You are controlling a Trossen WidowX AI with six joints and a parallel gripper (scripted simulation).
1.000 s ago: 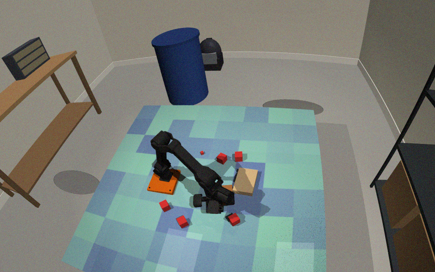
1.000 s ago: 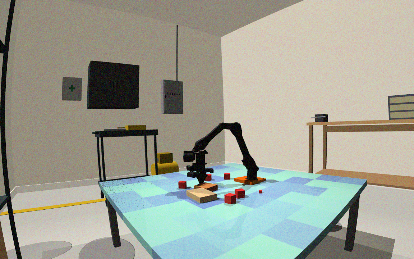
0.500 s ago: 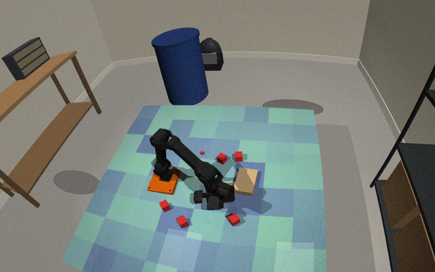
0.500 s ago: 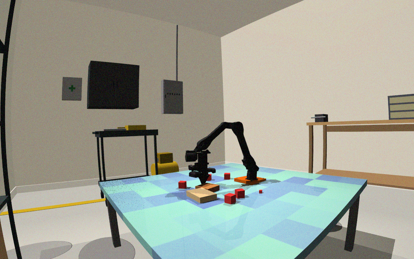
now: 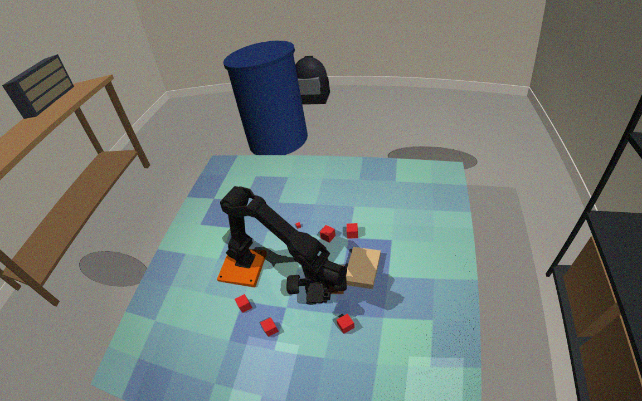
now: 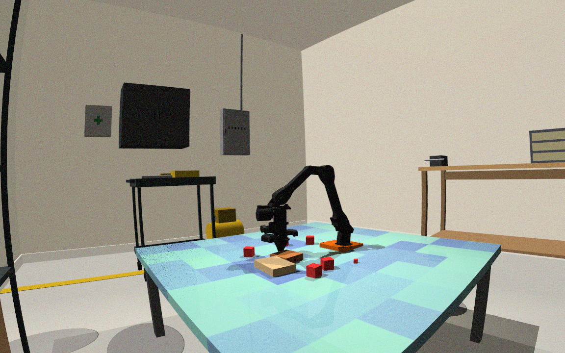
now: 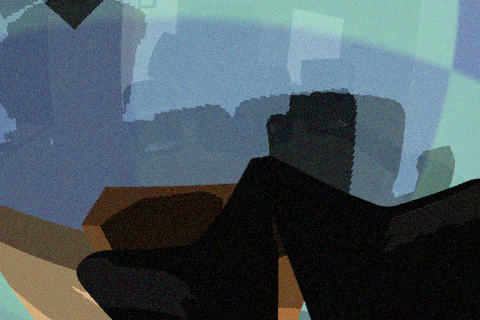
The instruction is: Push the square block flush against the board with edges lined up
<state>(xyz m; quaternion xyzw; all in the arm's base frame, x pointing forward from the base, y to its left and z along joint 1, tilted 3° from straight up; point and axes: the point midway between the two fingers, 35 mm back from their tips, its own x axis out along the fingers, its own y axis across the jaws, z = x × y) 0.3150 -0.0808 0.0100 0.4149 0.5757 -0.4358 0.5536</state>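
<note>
Now: the flat brown square block 70 mm to the left of my gripper tip and 10 mm ahead of it. Round my gripper tip: board 140 mm to the left, 120 mm ahead; tiny red piece 290 mm to the left, 170 mm behind.
</note>
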